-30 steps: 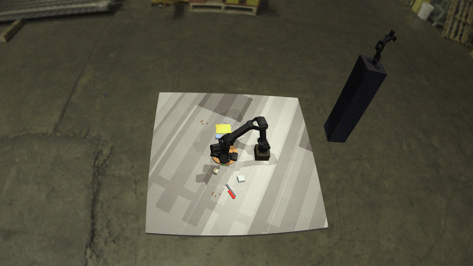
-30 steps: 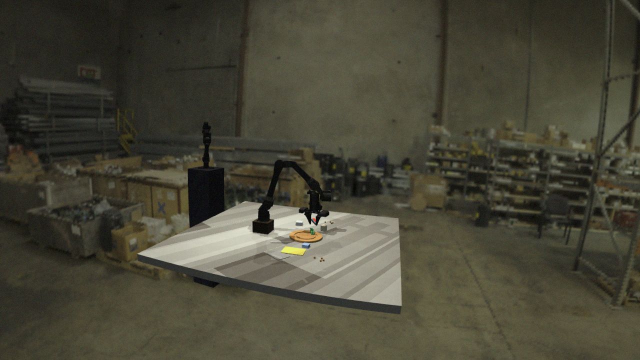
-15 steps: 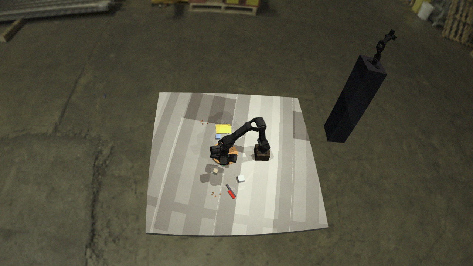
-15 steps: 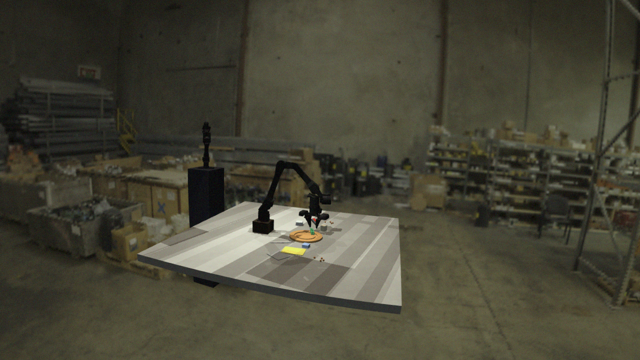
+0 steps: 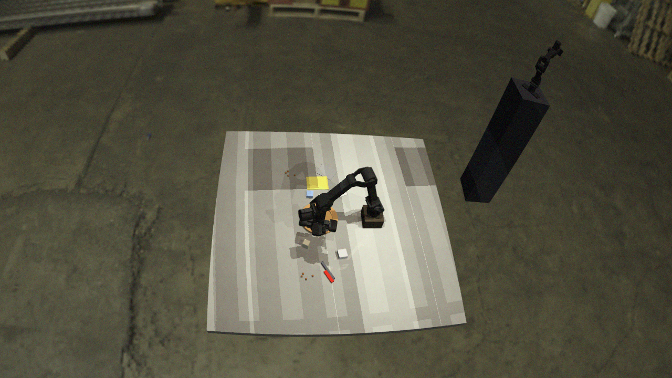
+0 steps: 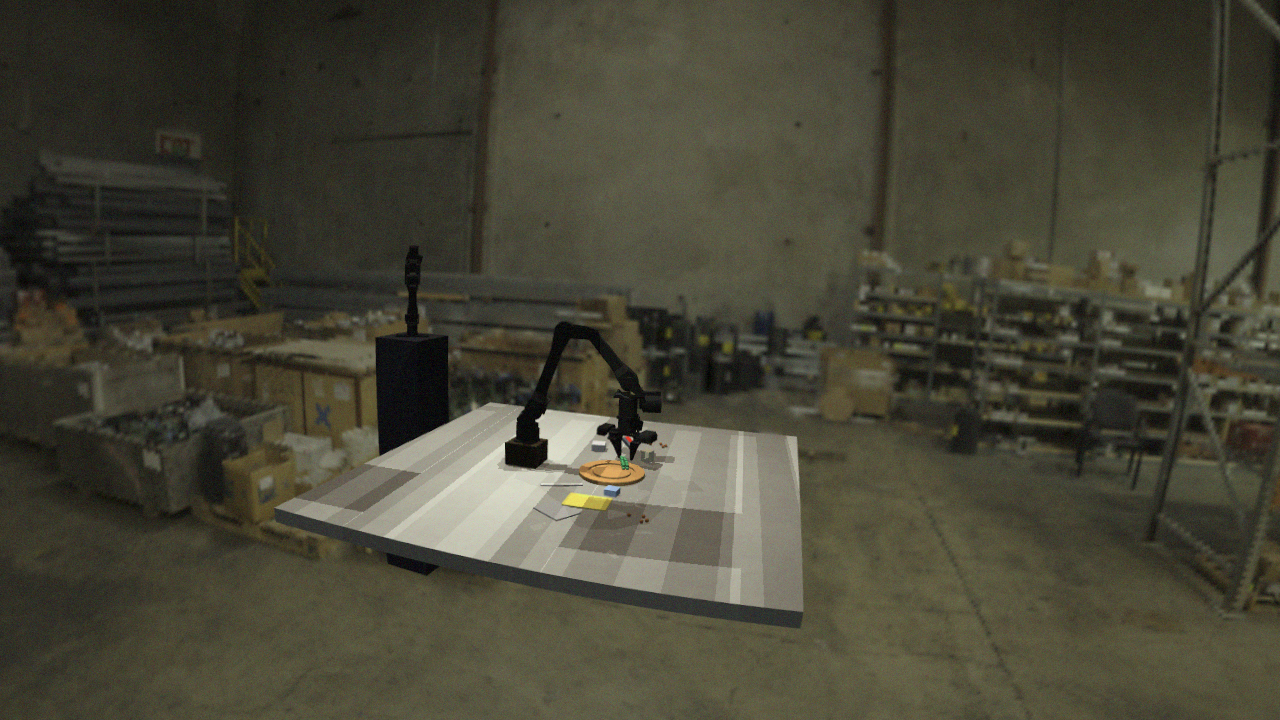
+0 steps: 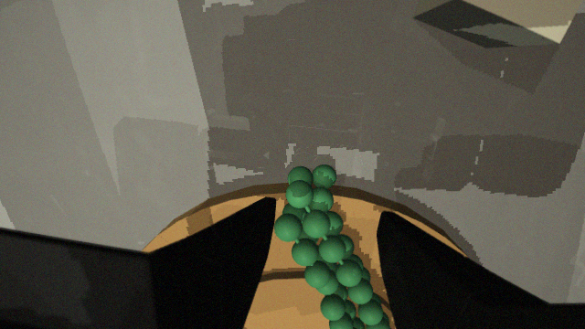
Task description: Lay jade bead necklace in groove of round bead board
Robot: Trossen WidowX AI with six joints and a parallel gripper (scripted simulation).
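Now: the cream cube 8 cm to the left of my gripper tip and 5 cm ahead of it. The rest, counted from my gripper tip: red-handled tool 23 cm to the left, 6 cm behind, 2 cm below; then white strip 25 cm to the right, 11 cm behind, 2 cm below; then blue block 25 cm to the right, 4 cm ahead, 1 cm below.
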